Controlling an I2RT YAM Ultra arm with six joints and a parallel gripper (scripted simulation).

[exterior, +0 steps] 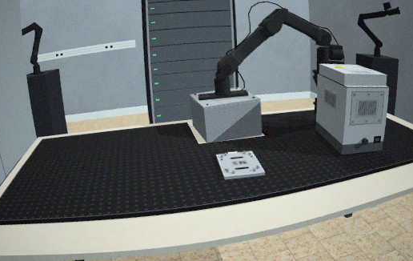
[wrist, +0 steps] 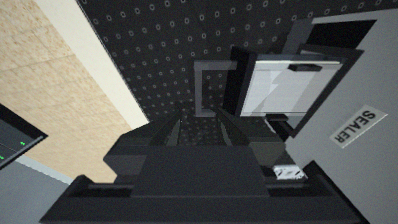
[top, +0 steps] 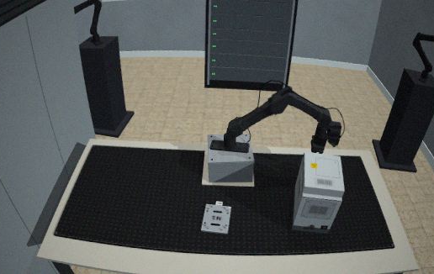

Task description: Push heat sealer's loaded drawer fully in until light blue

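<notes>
Now: hand 110 mm short of the dark drawer and 60 mm above it.
</notes>
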